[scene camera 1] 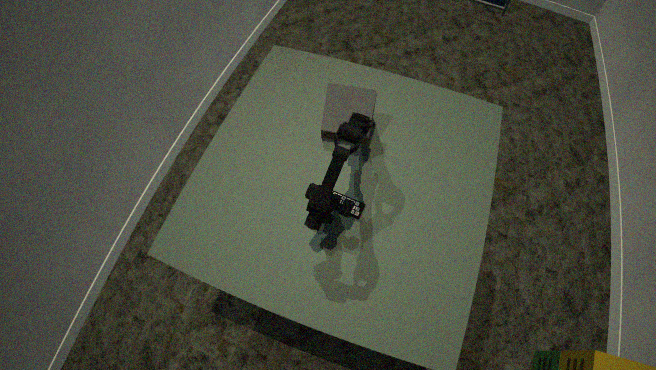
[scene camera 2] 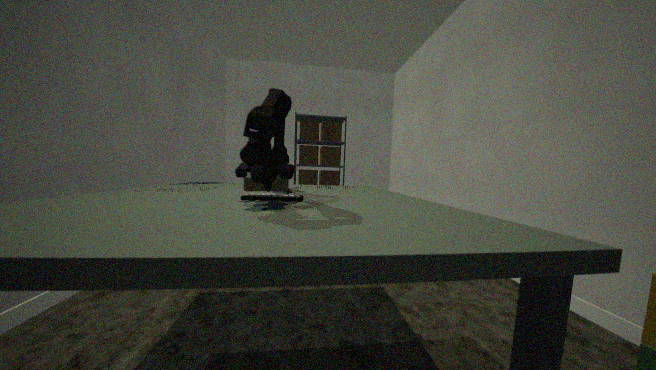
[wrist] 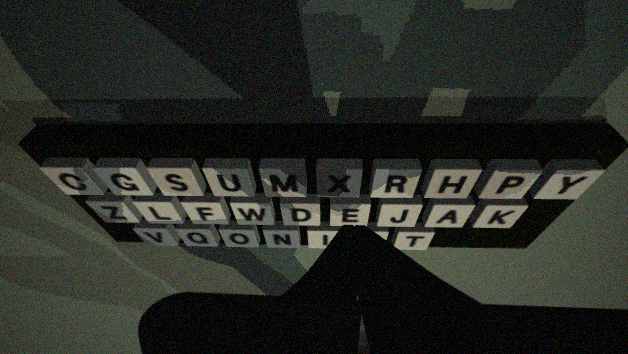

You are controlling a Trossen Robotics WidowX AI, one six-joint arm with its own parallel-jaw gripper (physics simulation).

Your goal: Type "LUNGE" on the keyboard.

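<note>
My gripper (scene camera 2: 268,191) visible. Gripper (wrist: 352,236) too.
</note>
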